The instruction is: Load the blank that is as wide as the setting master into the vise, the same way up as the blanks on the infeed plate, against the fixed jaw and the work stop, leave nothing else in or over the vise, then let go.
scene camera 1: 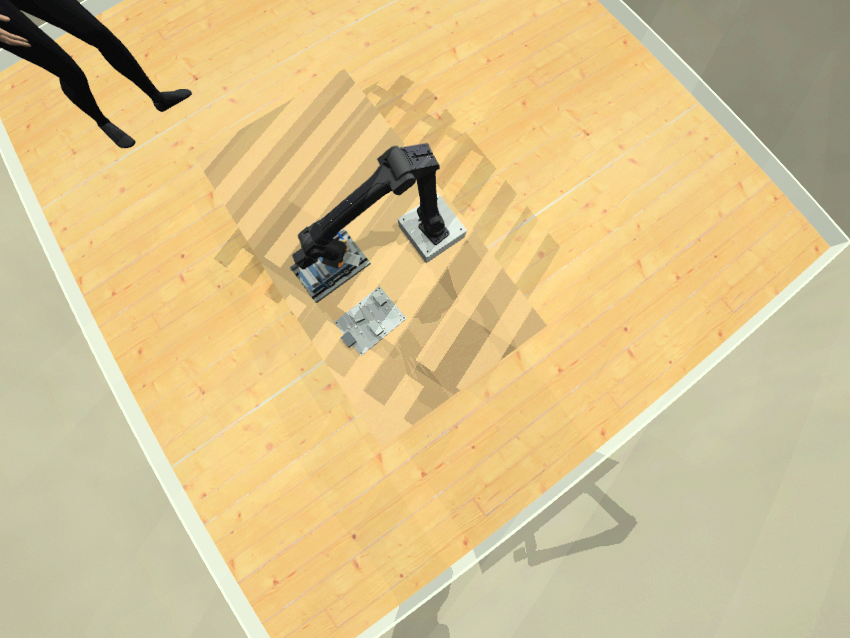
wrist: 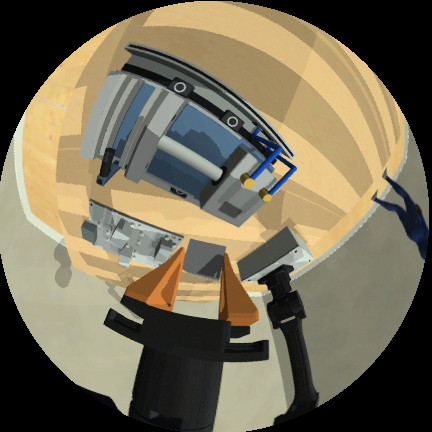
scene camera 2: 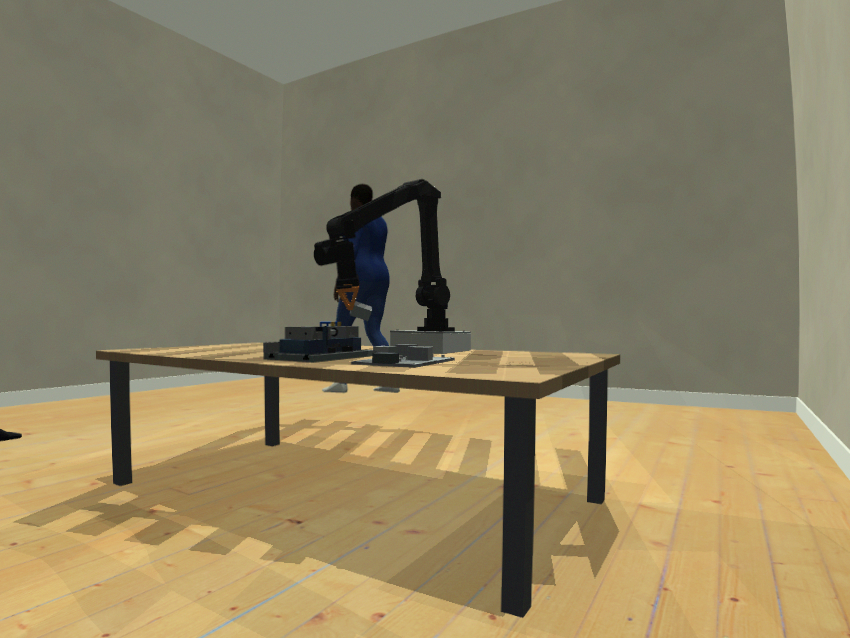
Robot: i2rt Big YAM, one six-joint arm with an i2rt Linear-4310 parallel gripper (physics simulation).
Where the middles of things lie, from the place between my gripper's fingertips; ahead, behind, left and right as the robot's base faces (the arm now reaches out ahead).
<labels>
My hand is 90 mm short of the grey infeed plate (scene camera 1: pixel 390 318), 240 mm to the right of it and 140 mm above it.
</labels>
